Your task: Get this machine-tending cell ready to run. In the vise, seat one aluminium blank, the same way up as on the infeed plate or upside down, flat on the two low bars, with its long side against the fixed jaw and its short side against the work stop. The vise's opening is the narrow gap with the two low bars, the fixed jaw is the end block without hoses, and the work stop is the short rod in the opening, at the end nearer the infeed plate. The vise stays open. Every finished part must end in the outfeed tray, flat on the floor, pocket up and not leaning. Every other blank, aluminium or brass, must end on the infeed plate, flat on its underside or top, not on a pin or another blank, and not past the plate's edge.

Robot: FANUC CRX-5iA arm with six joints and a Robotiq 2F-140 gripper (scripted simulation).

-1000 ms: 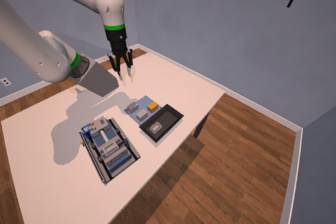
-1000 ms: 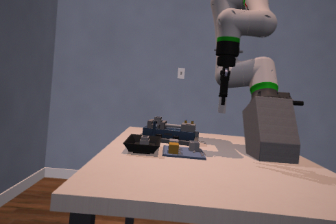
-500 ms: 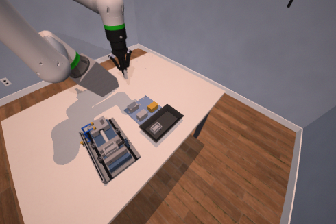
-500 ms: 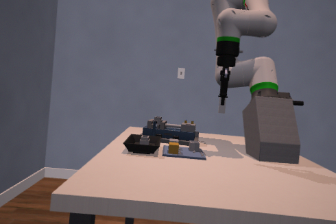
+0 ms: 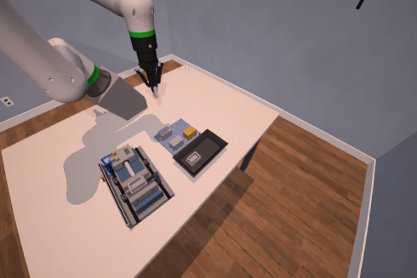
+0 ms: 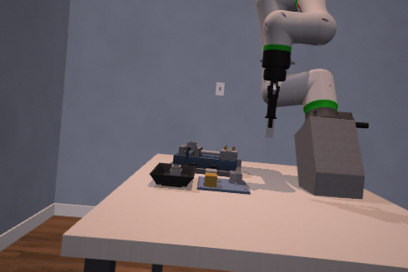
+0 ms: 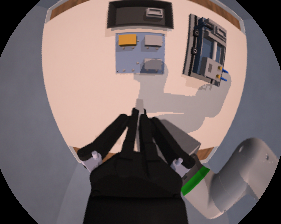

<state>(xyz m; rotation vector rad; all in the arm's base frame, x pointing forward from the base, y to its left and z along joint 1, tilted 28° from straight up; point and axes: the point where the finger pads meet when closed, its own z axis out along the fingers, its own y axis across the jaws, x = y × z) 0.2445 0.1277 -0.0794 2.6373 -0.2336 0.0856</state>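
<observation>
Now: hand 190 mm short of the brass blank, 190 mm above it and 30 mm to the right of it. From my hand the other things lie so: vise (300 mm to the right, 190 mm ahead, 170 mm below).
</observation>
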